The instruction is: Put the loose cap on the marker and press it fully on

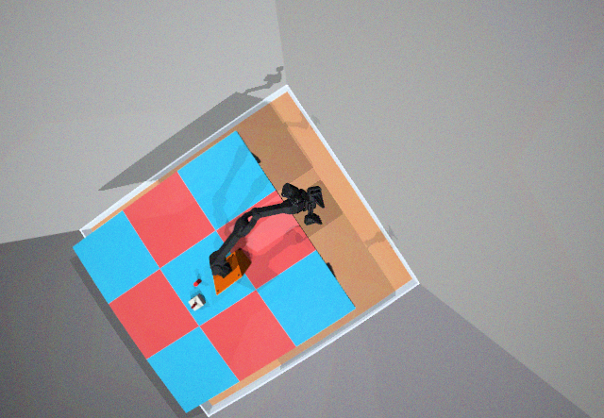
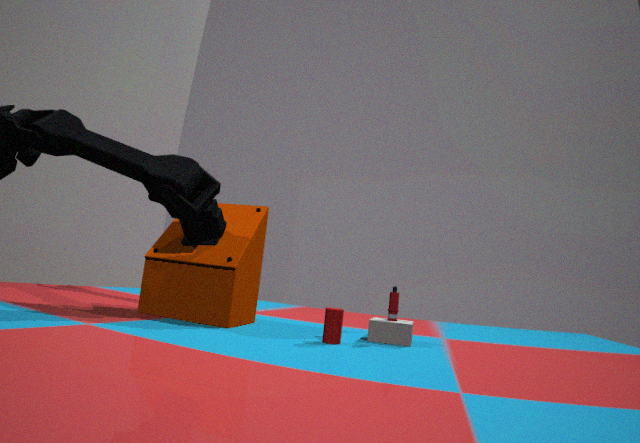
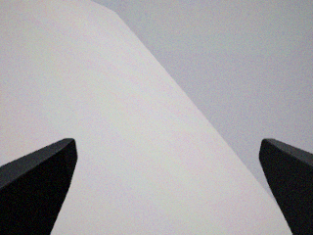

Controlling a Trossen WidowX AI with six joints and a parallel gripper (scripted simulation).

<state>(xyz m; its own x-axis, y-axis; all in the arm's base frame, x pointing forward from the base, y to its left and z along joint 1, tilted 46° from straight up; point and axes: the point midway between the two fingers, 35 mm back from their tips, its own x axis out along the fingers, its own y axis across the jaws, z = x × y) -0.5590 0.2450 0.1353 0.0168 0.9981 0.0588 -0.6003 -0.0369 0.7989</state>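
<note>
The red cap is 83 cm ahead of my gripper tip, 37 cm below it and 15 cm to the right of it. Round my gripper tip: white holder block (92 cm ahead, 38 cm below, 7 cm to the right).
</note>
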